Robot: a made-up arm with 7 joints.
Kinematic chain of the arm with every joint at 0, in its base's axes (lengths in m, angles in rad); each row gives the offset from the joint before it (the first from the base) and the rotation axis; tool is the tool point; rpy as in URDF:
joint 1: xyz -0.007 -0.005 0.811 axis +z
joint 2: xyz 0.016 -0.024 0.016 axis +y
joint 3: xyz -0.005 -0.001 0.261 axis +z
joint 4: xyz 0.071 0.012 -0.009 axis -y
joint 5: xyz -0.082 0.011 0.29 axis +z
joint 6: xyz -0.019 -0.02 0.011 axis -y
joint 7: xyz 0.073 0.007 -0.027 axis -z
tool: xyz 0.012 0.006 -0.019 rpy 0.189 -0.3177 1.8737
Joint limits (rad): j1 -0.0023..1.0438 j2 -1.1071..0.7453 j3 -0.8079..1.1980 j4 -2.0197..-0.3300 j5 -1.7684..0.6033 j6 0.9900..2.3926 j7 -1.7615..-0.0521
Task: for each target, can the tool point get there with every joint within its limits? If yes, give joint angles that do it. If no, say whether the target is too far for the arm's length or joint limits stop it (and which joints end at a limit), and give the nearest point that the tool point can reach.
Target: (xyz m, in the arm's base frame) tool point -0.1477 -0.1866 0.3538
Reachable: no: joint limits stop it (at a limit: joint 1, joint 2, joint 4, joint 6, joint 7) | nearest point 0.3137 -0.2638 0.7029 | short by 0.584 m
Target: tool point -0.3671 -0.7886 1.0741
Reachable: no: too far | nearest point -0.3536 -0.4805 1.1113 | short by 0.311 m
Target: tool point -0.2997 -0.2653 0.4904
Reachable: no: joint limits stop it (at a limit: joint 2, joint 3, joint 4, joint 5, joint 6) | nearest point -0.3932 -0.3484 1.0832 | short by 0.606 m
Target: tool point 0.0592 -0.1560 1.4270
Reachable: yes | joints 0.3293 -0.3333 -0.5786 -0.6374 -0.7613 1.2930 -1.3017
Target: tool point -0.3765 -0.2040 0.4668
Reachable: no: joint limits stop it (at a limit: joint 1, joint 2, joint 3, joint 4, joint 5, joint 6) | nearest point -0.3499 0.1140 0.9635 | short by 0.590 m
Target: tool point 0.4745 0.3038 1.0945
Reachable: yes | joints 0.7196 0.3946 -0.1913 -1.2994 0.1770 2.2199 -1.2640
